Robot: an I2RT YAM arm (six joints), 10 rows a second.
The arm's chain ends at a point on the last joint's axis. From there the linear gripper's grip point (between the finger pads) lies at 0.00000 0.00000 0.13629 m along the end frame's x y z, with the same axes.
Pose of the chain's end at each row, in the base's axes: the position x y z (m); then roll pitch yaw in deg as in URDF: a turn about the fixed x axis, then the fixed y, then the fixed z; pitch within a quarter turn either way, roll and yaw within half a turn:
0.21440 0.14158 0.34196 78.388 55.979 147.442
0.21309 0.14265 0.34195 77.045 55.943 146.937
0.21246 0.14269 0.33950 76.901 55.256 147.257
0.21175 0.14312 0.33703 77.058 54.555 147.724
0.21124 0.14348 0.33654 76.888 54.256 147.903
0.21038 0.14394 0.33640 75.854 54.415 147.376
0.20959 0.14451 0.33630 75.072 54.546 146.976
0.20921 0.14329 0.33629 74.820 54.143 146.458
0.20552 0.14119 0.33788 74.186 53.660 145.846
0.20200 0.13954 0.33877 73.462 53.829 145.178
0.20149 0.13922 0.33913 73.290 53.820 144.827
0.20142 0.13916 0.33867 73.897 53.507 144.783
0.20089 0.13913 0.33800 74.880 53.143 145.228
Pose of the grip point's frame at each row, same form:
0.26708 0.26634 0.35731 78.388 55.979 147.442
0.26434 0.26777 0.35906 77.045 55.943 146.937
0.26291 0.26807 0.35710 76.901 55.256 147.257
0.26166 0.26870 0.35473 77.058 54.555 147.724
0.26051 0.26926 0.35460 76.888 54.256 147.903
0.25881 0.26985 0.35578 75.854 54.415 147.376
0.25738 0.27051 0.35666 75.072 54.546 146.976
0.25778 0.26890 0.35719 74.820 54.143 146.458
0.25438 0.26650 0.35989 74.186 53.660 145.846
0.25090 0.26468 0.36167 73.462 53.829 145.178
0.25083 0.26414 0.36226 73.290 53.820 144.827
0.25210 0.26366 0.36115 73.897 53.507 144.783
0.25256 0.26343 0.35932 74.880 53.143 145.228

